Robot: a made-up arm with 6 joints.
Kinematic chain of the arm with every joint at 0, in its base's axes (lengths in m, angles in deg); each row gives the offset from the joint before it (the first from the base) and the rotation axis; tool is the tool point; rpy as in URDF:
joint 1: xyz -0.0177 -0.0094 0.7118 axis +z
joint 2: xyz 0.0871 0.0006 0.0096 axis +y
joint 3: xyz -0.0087 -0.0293 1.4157 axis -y
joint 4: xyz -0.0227 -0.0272 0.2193 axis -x
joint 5: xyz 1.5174 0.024 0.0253 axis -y
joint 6: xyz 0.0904 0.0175 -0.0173 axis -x
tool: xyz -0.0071 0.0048 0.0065 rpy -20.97 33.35 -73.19
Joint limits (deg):
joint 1: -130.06..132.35
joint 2: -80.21..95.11
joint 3: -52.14..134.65
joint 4: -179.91..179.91
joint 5: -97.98..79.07
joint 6: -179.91..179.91
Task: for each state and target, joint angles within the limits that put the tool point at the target. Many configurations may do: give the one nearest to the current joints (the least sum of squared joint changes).
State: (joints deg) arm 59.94 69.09 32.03 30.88 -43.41 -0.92
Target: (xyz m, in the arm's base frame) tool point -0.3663 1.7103 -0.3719
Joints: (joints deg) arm 102.66 72.78 -11.34 29.98 -45.61 -0.56
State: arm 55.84 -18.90 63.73 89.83 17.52 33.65
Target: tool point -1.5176 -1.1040 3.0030
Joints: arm 35.59 -43.88 76.98 88.98 18.45 33.55
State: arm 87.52 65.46 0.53 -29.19 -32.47 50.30
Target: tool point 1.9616 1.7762 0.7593
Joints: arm 42.00 57.32 21.58 -30.07 -30.17 50.08
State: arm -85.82 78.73 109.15 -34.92 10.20 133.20
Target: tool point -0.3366 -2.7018 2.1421
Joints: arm -96.11 71.09 98.36 -35.19 11.26 133.22
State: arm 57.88 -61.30 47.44 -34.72 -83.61 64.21
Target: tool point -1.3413 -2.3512 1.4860
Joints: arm 60.86 -80.21 70.87 -34.18 -96.93 65.53
